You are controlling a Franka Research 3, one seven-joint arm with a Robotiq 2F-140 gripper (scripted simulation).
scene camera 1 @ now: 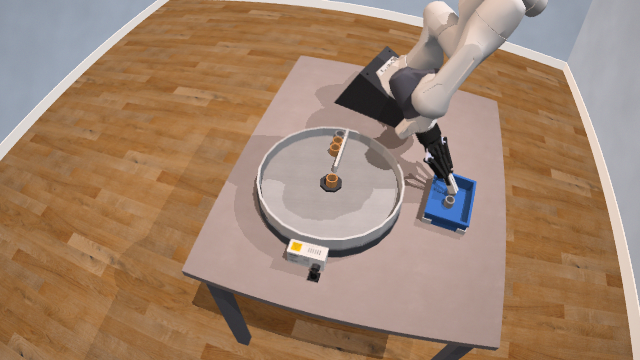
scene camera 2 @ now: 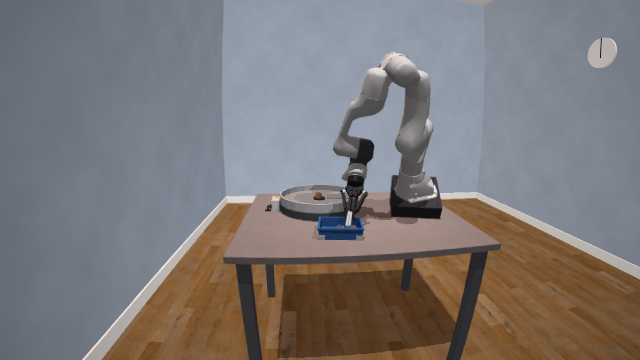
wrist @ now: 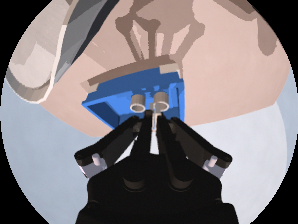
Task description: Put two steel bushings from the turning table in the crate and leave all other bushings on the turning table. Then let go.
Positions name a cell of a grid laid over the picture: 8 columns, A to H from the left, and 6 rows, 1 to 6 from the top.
Labels:
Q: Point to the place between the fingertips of my gripper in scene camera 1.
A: F4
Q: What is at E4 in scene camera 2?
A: A blue crate.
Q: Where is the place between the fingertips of my gripper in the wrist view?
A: E3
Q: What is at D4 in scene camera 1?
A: A turning table.

